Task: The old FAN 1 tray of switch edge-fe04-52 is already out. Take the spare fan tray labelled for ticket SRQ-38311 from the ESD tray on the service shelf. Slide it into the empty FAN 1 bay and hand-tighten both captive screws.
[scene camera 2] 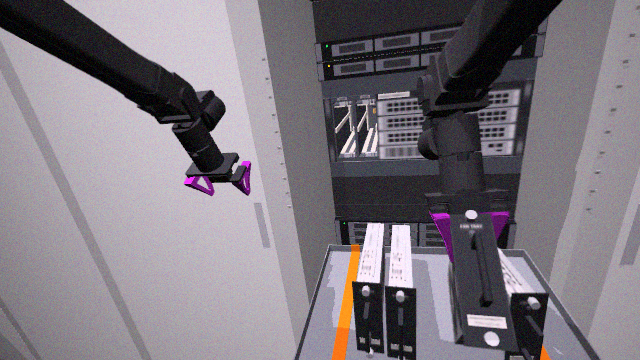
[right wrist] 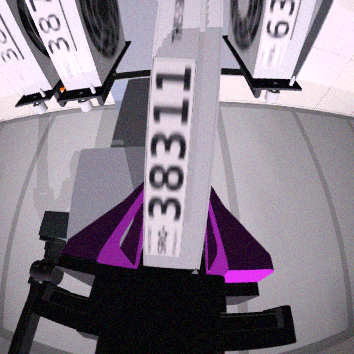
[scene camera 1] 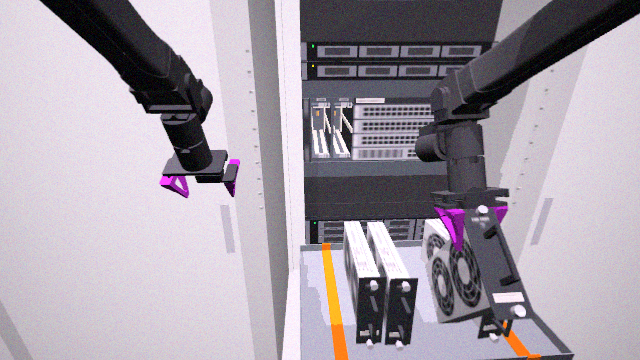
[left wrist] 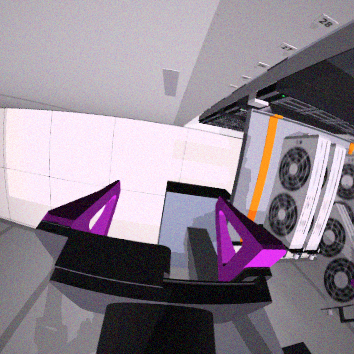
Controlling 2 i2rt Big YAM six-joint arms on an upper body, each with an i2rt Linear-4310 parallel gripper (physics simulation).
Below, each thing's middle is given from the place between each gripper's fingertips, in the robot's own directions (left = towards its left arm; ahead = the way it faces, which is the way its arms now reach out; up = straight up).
Scene:
My left gripper is now 30 mm past the grey cart shelf [scene camera 1: 426, 330], 440 mm to the left of it and 270 mm above it.
My right gripper is now 15 cm short of the grey cart shelf, 4 cm to the right of it and 24 cm above it.

